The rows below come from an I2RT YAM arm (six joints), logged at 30 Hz.
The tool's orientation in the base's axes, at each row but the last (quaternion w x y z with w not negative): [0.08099 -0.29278 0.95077 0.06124]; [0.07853 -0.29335 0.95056 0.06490]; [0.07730 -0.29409 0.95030 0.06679]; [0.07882 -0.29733 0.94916 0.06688]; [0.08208 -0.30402 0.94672 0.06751]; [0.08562 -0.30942 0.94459 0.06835]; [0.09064 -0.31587 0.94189 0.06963]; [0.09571 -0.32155 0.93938 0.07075]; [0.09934 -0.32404 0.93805 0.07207]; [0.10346 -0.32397 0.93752 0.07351]
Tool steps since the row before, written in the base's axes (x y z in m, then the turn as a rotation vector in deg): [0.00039 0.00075 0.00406 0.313 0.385 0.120]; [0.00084 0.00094 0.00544 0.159 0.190 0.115]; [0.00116 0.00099 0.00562 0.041 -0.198 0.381]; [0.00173 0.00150 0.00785 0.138 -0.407 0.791]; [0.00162 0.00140 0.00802 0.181 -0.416 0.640]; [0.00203 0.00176 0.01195 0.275 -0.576 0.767]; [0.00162 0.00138 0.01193 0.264 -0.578 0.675]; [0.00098 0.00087 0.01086 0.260 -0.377 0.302]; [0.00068 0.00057 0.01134 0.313 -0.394 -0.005]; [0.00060 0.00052 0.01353 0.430 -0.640 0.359]
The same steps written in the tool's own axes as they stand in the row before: [-0.00150 0.00068 -0.00381 -0.489 0.147 -0.017]; [-0.00222 0.00071 -0.00507 -0.255 0.074 -0.063]; [-0.00254 0.00061 -0.00521 0.004 -0.154 -0.403]; [-0.00372 0.00086 -0.00723 -0.036 -0.347 -0.830]; [-0.00366 0.00080 -0.00740 -0.036 -0.392 -0.679]; [-0.00506 0.00111 -0.01110 -0.045 -0.566 -0.821]; [-0.00464 0.00099 -0.01115 -0.015 -0.568 -0.733]; [-0.00372 0.00085 -0.01025 -0.047 -0.434 -0.332]; [-0.00351 0.00082 -0.01079 -0.006 -0.502 -0.030]; [-0.00404 0.00099 -0.01290 -0.038 -0.741 -0.416]
